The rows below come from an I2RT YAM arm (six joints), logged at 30 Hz.
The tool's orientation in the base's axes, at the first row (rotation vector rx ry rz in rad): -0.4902 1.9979 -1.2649
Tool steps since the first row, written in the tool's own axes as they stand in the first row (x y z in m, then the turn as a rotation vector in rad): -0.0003 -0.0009 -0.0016 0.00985 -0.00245 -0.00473; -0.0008 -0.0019 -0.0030 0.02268 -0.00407 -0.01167; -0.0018 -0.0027 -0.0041 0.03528 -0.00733 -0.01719; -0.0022 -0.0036 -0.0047 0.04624 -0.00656 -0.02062; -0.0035 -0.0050 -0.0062 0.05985 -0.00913 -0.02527; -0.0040 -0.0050 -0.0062 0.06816 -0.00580 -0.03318; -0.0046 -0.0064 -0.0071 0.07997 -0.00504 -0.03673; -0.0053 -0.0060 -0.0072 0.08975 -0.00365 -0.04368; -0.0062 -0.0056 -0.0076 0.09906 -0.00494 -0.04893; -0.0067 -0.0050 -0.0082 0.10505 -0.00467 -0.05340
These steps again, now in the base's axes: -0.0010 0.0008 0.0013 -0.01026 -0.00447 -0.00013; -0.0018 0.0015 0.0028 -0.02412 -0.00911 -0.00149; -0.0019 0.0025 0.0042 -0.03687 -0.01522 -0.00169; -0.0022 0.0027 0.0053 -0.04675 -0.01977 -0.00545; -0.0025 0.0039 0.0074 -0.05950 -0.02676 -0.00686; -0.0021 0.0042 0.0076 -0.07075 -0.02567 -0.01073; -0.0025 0.0045 0.0093 -0.08130 -0.03070 -0.01476; -0.0020 0.0052 0.0092 -0.09294 -0.03202 -0.01769; -0.0017 0.0062 0.0093 -0.10316 -0.03531 -0.01852; -0.0018 0.0072 0.0091 -0.11048 -0.03625 -0.01975
